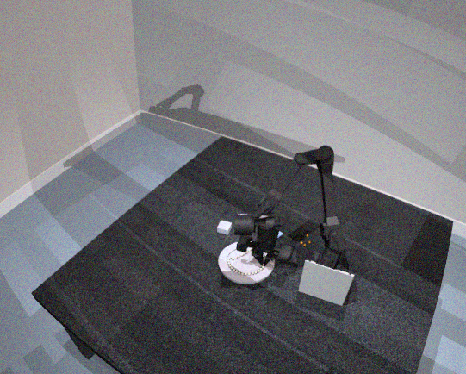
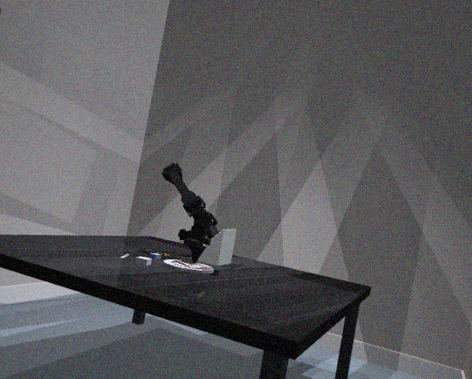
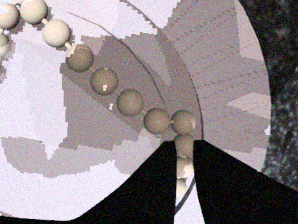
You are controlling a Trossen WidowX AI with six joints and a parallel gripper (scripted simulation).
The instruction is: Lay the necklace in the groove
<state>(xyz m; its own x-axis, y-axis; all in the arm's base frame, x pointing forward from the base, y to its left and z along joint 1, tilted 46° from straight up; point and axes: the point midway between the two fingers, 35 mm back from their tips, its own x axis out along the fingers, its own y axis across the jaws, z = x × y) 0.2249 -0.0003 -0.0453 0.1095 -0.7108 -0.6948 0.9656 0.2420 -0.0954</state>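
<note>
Right now my gripper tip is 60 mm short of the round white bead board, 10 mm to the right of it and 10 mm above it. From my gripper tip the other things lie so: small white block 230 mm ahead, 80 mm to the right; then small blue cube 40 mm ahead, 160 mm to the right, 10 mm below; then thin white stick 180 mm ahead, 210 mm to the right, 10 mm below.
</note>
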